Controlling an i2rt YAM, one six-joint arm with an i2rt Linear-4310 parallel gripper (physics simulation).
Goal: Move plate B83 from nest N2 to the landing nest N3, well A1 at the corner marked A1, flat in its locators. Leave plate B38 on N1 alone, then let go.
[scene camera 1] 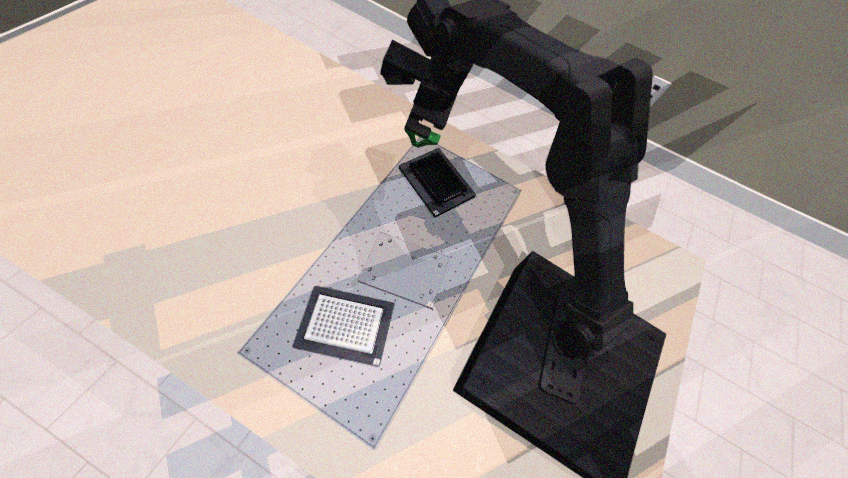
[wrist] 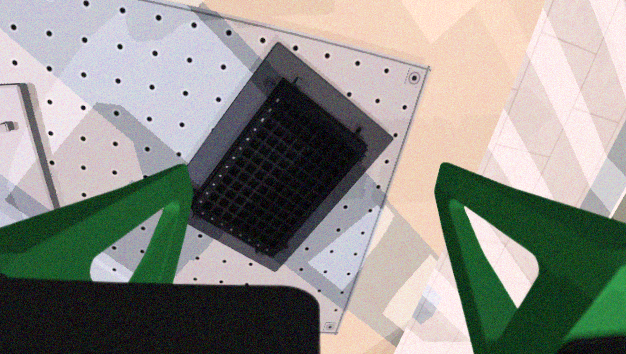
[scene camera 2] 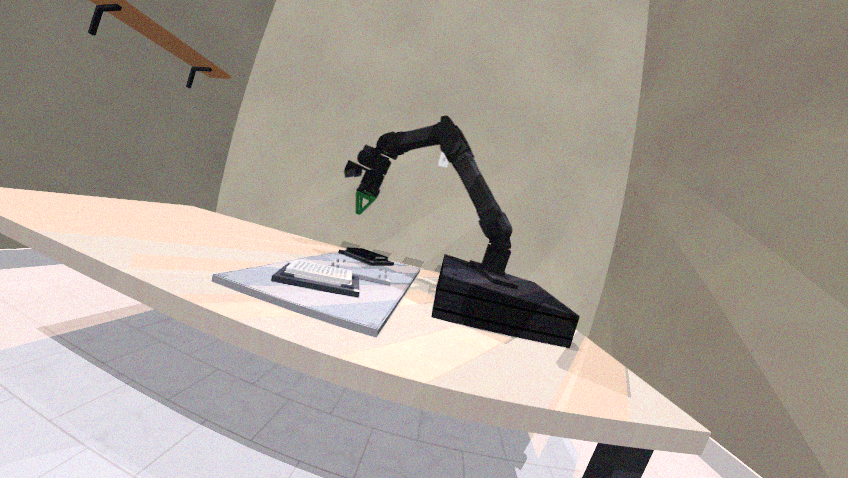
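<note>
A black well plate lies in a dark nest at the board's far end. A white well plate lies in another dark nest at the near end. Plate and nest names are not readable. Between them is a pale nest with small locator pins and no plate. My gripper is open and empty, high above the far end. In the wrist view the black plate shows left of centre between the fingertips; the left finger hides the nest's left corner.
The perforated board lies on the wooden table. The arm's black base block stands beside the board. A wooden shelf is on the wall.
</note>
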